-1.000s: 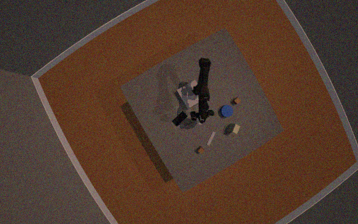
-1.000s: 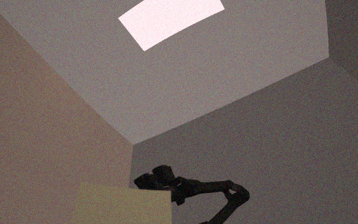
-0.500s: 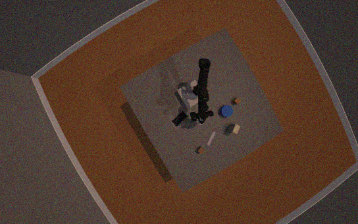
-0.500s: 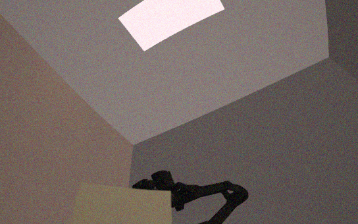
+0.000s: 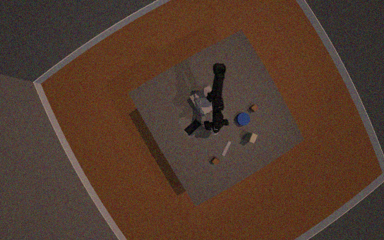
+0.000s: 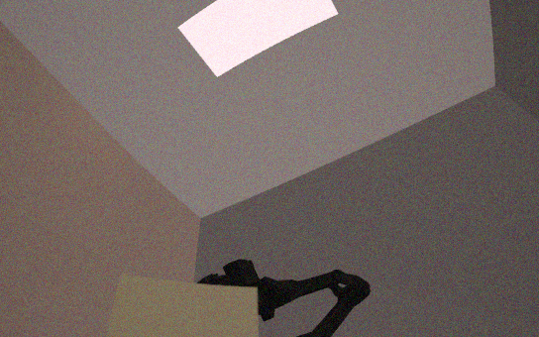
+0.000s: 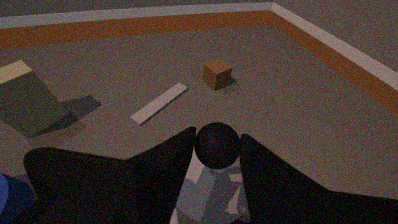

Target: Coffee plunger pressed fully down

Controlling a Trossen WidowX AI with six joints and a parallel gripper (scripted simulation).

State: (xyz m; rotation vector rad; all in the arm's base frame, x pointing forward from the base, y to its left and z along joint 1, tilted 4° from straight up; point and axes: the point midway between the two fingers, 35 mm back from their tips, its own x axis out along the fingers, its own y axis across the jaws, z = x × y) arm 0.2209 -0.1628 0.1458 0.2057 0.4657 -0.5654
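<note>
Now: gripper tip 90 mm above the coffee press and 30 mm past it. Round my gripper tip: white bar: 220 mm ahead, 180 mm below, 10 mm to the right; blue disc: 290 mm to the left, 160 mm below, 90 mm ahead.
</note>
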